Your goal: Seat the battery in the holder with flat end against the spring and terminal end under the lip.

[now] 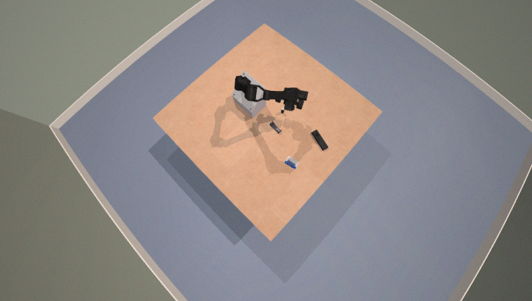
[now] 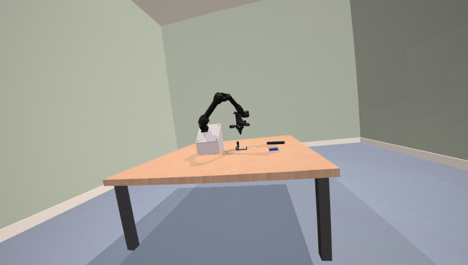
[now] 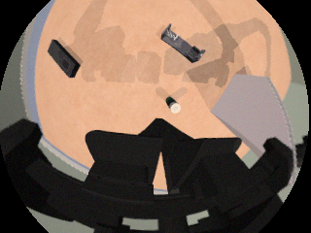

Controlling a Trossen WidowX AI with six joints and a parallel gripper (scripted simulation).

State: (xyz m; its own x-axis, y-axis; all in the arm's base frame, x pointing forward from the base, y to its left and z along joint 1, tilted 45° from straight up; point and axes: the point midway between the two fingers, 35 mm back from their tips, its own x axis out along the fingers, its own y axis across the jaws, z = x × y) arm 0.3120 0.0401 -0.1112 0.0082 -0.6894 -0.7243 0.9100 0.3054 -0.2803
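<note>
The battery lies 30 mm behind my gripper tip, 20 mm to the right of it and 90 mm below it. Round my gripper tip: black bar 320 mm ahead, 10 mm to the left, 100 mm below; then white block 280 mm ahead, 260 mm to the right, 110 mm below.
</note>
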